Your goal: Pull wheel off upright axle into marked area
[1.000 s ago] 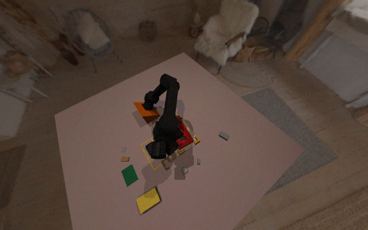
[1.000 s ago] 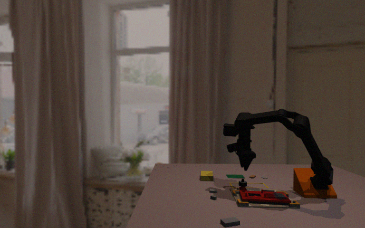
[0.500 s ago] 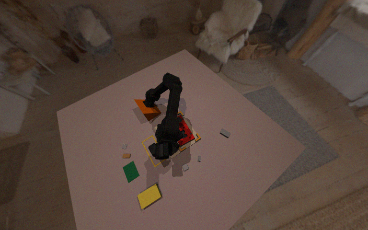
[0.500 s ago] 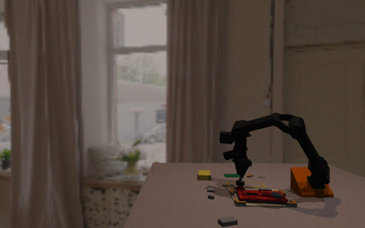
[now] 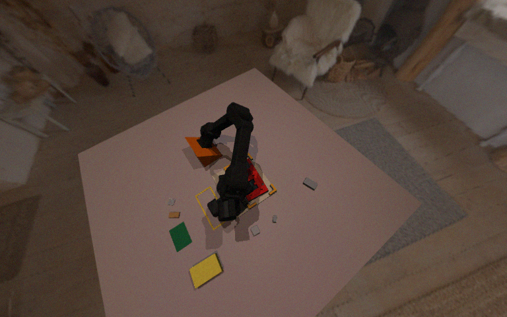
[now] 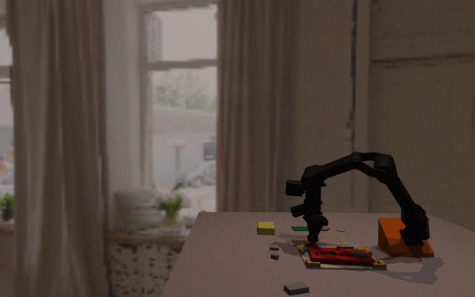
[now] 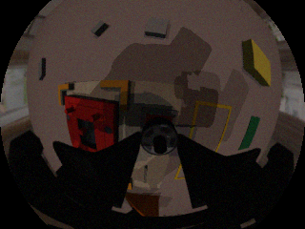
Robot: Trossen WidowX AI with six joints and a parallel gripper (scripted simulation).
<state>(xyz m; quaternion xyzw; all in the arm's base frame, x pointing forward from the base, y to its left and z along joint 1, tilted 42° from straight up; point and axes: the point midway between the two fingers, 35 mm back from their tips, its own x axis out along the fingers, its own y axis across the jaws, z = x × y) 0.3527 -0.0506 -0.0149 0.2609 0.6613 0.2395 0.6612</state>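
Now: the dark round wheel right at my gripper tip. Also, from my gripper tip: green tile (27 cm to the right, 4 cm below, 3 cm behind); then yellow block (23 cm to the right, 15 cm ahead, 2 cm below); then upright axle (right at my gripper tip).
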